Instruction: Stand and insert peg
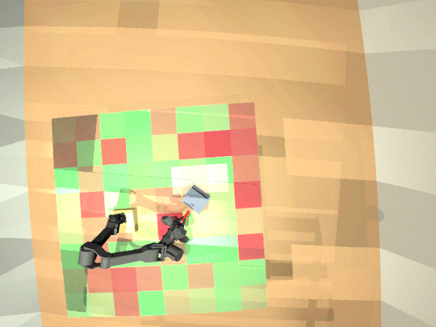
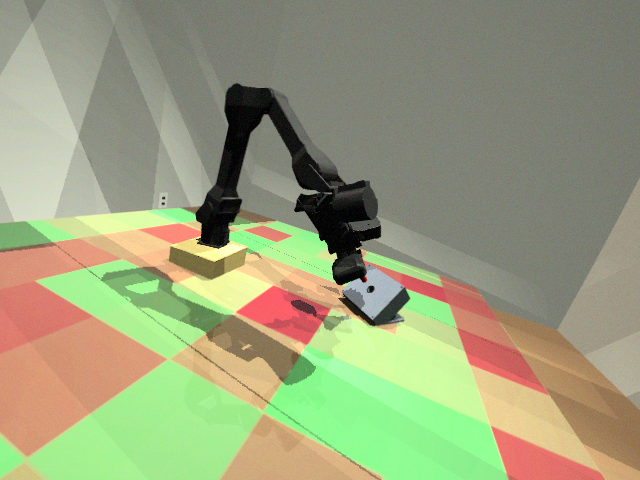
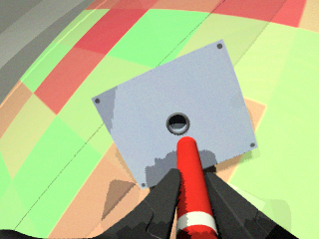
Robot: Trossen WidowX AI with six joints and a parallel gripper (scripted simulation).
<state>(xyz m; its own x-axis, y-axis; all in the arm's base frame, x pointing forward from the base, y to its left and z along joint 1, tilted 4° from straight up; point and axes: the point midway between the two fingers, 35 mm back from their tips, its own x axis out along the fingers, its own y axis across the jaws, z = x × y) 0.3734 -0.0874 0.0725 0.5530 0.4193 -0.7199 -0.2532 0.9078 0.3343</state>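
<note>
Now: the grey sloped panel 7 cm below my gripper tip, 7 cm ahead of it and 6 cm to the left of it. From my gripper tip the other things lie so: red peg 1 cm to the right, 1 cm behind, 1 cm above.
</note>
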